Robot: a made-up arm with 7 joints. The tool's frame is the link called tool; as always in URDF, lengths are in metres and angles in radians. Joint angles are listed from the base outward.
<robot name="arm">
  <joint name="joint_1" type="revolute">
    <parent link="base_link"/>
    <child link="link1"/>
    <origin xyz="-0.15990 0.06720 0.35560" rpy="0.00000 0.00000 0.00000"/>
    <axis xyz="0 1 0"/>
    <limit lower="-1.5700" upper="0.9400"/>
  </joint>
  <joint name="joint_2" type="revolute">
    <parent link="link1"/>
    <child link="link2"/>
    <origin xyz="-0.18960 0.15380 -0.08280" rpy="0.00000 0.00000 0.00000"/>
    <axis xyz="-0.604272 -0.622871 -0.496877"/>
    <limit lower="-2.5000" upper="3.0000"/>
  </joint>
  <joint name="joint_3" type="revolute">
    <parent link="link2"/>
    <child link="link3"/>
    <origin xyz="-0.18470 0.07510 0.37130" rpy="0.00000 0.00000 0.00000"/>
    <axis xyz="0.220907 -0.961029 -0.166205"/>
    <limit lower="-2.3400" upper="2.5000"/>
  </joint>
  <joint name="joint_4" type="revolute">
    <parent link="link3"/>
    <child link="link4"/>
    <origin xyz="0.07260 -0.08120 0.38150" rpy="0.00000 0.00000 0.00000"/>
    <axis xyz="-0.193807 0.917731 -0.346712"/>
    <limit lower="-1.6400" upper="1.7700"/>
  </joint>
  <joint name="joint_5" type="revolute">
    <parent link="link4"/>
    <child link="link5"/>
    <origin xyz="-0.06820 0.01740 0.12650" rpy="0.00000 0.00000 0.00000"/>
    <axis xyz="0 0 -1"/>
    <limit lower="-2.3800" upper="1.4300"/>
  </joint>
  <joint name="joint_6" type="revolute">
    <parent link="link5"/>
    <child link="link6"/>
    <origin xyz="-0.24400 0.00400 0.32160" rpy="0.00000 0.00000 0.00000"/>
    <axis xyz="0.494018 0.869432 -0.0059"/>
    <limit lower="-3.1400" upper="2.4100"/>
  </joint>
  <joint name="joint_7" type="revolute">
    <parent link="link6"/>
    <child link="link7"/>
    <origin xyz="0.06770 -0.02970 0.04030" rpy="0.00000 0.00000 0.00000"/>
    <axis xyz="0 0 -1"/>
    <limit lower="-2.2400" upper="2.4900"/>
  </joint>
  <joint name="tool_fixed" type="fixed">
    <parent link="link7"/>
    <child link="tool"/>
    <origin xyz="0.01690 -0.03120 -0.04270" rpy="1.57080 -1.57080 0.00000"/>
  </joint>
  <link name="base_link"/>
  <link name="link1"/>
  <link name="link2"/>
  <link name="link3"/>
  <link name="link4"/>
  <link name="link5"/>
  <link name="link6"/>
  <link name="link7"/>
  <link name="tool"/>
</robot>
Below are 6 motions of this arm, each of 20 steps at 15 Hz.
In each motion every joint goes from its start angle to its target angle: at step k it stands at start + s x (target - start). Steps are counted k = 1, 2, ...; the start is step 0. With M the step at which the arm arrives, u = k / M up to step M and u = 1 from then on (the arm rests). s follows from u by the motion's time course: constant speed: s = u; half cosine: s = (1 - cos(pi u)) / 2; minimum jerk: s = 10 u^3 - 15 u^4 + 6 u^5.
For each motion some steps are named. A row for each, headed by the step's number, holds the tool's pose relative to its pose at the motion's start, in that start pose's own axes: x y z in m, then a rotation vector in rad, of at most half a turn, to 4 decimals.
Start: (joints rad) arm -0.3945 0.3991 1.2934 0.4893 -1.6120 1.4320 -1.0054
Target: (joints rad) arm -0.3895 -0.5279 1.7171 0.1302 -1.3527 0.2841 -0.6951
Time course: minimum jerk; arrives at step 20
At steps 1, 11, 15, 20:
1: -0.0003 0.0008 0.0002 0.0001 0.0019 0.0006
11: -0.1532 0.3277 0.1323 -0.0987 0.8931 0.5245
15: -0.2476 0.4356 0.2262 -0.2728 1.2340 0.9195
20: -0.2812 0.4604 0.2601 -0.3559 1.3276 1.0632

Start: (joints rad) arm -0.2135 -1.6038 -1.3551 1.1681 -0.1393 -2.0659 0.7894
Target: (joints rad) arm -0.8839 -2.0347 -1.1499 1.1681 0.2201 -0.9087 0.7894
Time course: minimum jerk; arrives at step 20
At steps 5, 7, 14, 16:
5: 0.0152 -0.0008 -0.0217 0.0288 0.1106 -0.0873
7: 0.0315 -0.0002 -0.0495 0.0526 0.2552 -0.1987
14: 0.0727 0.0186 -0.1701 -0.0279 0.9404 -0.6929
16: 0.0762 0.0236 -0.1897 -0.0748 1.0589 -0.7735

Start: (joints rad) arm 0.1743 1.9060 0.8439 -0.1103 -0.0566 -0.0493 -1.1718
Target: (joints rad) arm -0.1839 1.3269 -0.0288 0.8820 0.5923 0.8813 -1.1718
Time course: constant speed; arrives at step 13
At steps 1, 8, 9, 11, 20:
1: 0.0056 -0.0517 0.0974 -0.0899 -0.2111 -0.0652
8: -0.3178 -0.2699 0.7066 -0.8308 -1.5218 -0.5636
9: -0.4036 -0.2806 0.7625 -0.9493 -1.6735 -0.6528
11: -0.5902 -0.2910 0.8381 -1.1917 -1.9347 -0.8582
20: -0.7845 -0.2912 0.8607 -1.4354 -2.1231 -1.1100

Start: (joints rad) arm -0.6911 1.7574 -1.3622 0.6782 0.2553 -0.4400 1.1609
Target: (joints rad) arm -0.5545 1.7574 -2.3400 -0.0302 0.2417 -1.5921 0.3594
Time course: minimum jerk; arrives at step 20
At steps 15, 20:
15: 0.0855 0.2190 -0.4306 1.1665 -0.3123 1.0741
20: 0.0709 0.2463 -0.4718 1.2838 -0.3353 1.1912

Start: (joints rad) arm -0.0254 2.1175 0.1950 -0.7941 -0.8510 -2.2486 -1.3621
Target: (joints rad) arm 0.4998 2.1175 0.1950 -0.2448 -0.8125 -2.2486 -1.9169
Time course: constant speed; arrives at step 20
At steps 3, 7, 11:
3: -0.0227 0.0667 -0.0388 0.0208 -0.0703 -0.0211
7: -0.0514 0.1518 -0.1020 0.0464 -0.1662 -0.0301
11: -0.0779 0.2303 -0.1776 0.0700 -0.2610 -0.0168

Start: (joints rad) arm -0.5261 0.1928 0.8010 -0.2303 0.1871 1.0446 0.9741
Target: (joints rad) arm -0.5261 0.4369 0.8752 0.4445 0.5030 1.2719 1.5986
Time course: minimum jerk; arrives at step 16
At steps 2, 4, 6, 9, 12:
2: -0.0023 0.0060 -0.0020 -0.0204 -0.0003 -0.0061
4: -0.0149 0.0384 -0.0138 -0.1314 -0.0025 -0.0393
6: -0.0408 0.0985 -0.0413 -0.3490 -0.0081 -0.1048
9: -0.0947 0.2017 -0.1112 -0.7762 -0.0247 -0.2407
12: -0.1398 0.2664 -0.1812 -1.1196 -0.0432 -0.3650

